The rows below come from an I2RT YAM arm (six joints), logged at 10 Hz.
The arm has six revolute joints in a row. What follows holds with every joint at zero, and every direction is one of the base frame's.
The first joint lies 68 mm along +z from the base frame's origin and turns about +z.
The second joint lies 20 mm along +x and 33.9 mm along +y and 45.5 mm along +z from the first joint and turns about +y.
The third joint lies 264 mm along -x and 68.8 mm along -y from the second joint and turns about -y.
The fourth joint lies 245 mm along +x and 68.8 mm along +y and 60 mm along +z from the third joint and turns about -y.
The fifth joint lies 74 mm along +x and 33.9 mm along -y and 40.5 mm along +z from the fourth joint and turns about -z.
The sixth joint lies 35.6 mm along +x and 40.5 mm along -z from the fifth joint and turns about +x.
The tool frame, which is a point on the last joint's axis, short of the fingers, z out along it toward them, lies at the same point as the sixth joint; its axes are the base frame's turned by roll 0, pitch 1.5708 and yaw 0 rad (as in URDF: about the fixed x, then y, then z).
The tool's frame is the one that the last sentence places.
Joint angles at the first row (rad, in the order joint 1, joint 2, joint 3, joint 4, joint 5, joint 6):
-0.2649, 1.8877, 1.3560, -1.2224, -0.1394, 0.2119
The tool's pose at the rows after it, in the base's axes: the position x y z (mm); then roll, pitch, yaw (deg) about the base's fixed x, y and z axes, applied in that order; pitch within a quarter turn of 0, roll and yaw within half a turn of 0:
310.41, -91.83, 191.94, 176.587, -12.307, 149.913
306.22, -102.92, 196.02, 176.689, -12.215, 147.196
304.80, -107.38, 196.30, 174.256, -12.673, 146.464
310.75, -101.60, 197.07, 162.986, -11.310, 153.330
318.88, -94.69, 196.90, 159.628, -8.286, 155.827
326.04, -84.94, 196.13, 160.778, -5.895, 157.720
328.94, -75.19, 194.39, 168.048, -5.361, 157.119
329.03, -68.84, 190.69, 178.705, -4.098, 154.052
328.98, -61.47, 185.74, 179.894, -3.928, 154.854
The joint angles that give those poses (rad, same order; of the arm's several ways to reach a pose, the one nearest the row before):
-0.2993, 1.8843, 1.3819, -1.2648, -0.1059, 0.2219
-0.3359, 1.8770, 1.3891, -1.2770, -0.1059, 0.2325
-0.3549, 1.8767, 1.3891, -1.2762, -0.1478, 0.2272
-0.3500, 1.8767, 1.3892, -1.2446, -0.3176, 0.1192
-0.3271, 1.8767, 1.3892, -1.1923, -0.3676, 0.1005
-0.2905, 1.8767, 1.3888, -1.1511, -0.3439, 0.1040
-0.2478, 1.8767, 1.3869, -1.1416, -0.2203, 0.1547
-0.2104, 1.8767, 1.3750, -1.1332, -0.0391, 0.2420
-0.1867, 1.8771, 1.3552, -1.1149, -0.0189, 0.2516

